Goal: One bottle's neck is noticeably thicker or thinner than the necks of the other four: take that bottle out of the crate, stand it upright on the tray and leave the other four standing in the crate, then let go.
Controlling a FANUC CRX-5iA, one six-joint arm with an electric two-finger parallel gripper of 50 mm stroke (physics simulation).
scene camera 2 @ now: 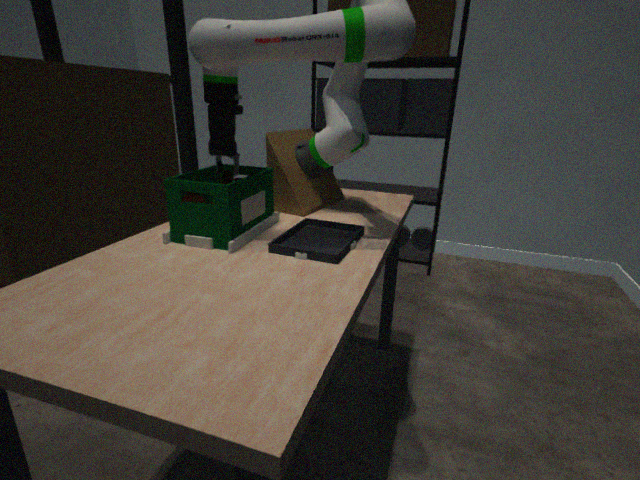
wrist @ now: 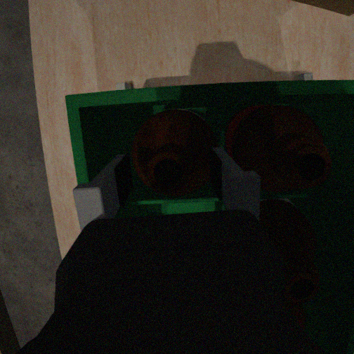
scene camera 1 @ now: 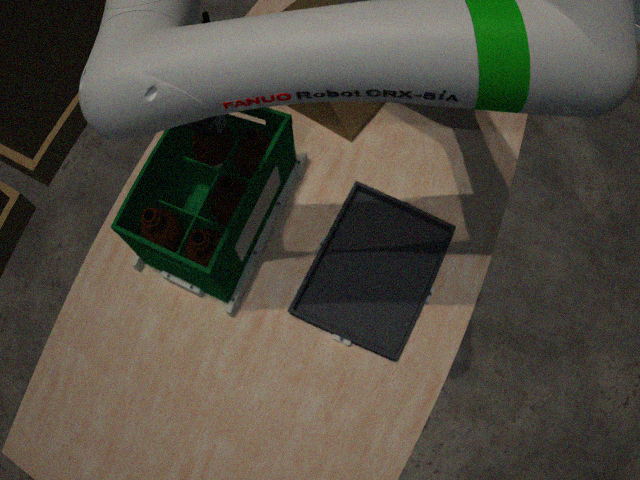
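Pixels of known places: gripper, between the fingertips: point(scene camera 2: 227, 173) point(scene camera 1: 206, 123); arm's base, origin of its link: point(scene camera 2: 308, 160).
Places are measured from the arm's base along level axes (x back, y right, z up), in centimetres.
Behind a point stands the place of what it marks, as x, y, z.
Observation:
The green crate point(scene camera 1: 155, 258) @[-56.4, 2.1, -6.9] point(scene camera 2: 199, 219) @[-55.6, -1.3, -8.8] point(wrist: 74, 135) holds five dark brown bottles upright. In scene camera 1, they are the far-left bottle point(scene camera 1: 207, 149) @[-37.1, 6.4, -4.6] point(wrist: 175, 135), far-right bottle point(scene camera 1: 252, 152) @[-34.2, -1.5, -2.6] point(wrist: 272, 142), middle-right bottle point(scene camera 1: 227, 198) @[-42.8, -3.8, -1.7] point(wrist: 287, 232), near-left bottle point(scene camera 1: 161, 227) @[-52.2, 2.6, -2.9] and near-right bottle point(scene camera 1: 199, 246) @[-51.2, -5.7, -0.4]. The middle-left compartment is empty. My gripper point(scene camera 2: 227, 167) @[-34.6, 7.9, -0.9] point(wrist: 169, 167) points down into the crate, open, its fingers apart on either side of the far-left bottle's neck. Dim light hides neck differences. The dark tray point(scene camera 1: 372, 279) @[-36.7, -26.4, -15.8] point(scene camera 2: 315, 240) @[-35.7, -24.9, -15.8] is empty.
The crate and tray stand on a wooden table point(scene camera 1: 232, 403) @[-67.5, -20.3, -16.3] point(scene camera 2: 170, 330) @[-86.6, -26.7, -16.4], with pale locating strips point(scene camera 1: 258, 242) @[-42.9, -8.0, -13.4] point(scene camera 2: 255, 232) @[-42.0, -8.5, -14.9] around the crate. A brown wedge-shaped block point(scene camera 1: 346, 121) @[-16.1, -7.0, -11.5] point(scene camera 2: 292, 180) @[-14.9, -2.8, -4.8] stands behind them. A shelf rack point(scene camera 2: 445, 155) stands farther back.

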